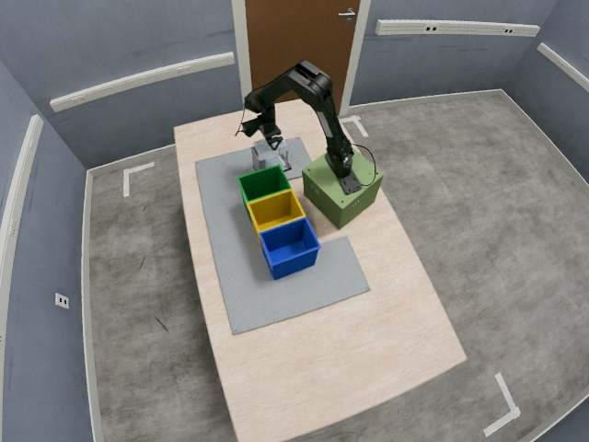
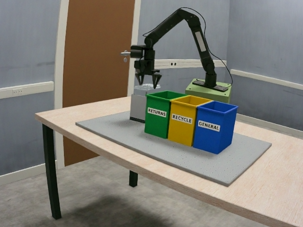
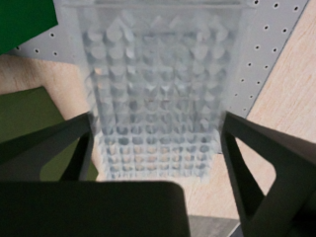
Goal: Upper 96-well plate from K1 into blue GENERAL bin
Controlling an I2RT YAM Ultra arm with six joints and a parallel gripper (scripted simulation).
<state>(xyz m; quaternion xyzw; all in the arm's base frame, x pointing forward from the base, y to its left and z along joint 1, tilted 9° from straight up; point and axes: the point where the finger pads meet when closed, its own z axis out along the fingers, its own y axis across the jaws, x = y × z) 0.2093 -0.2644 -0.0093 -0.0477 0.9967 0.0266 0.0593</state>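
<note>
The blue general bin lies 450 mm to the left of my hand, 90 mm below it and 90 mm ahead of it. From my hand the other things lie so: clear 96-well plate: 10 mm below; then yellow recycle bin: 320 mm to the left, 90 mm below, 90 mm ahead; then green returns bin: 190 mm to the left, 90 mm below, 90 mm ahead.
</note>
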